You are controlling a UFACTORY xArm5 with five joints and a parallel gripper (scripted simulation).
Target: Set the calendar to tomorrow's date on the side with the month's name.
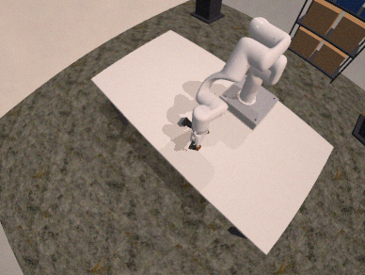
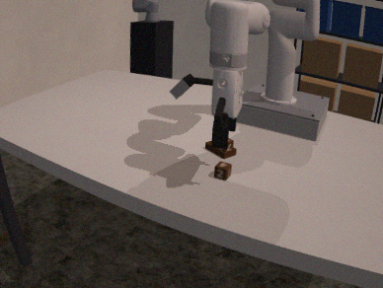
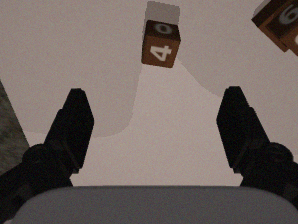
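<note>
The brown wooden cube lies 9 cm below my hand and 1 cm behind it. The rest, counted from my hand: tray: 12 cm behind, 10 cm below, 6 cm to the right.
</note>
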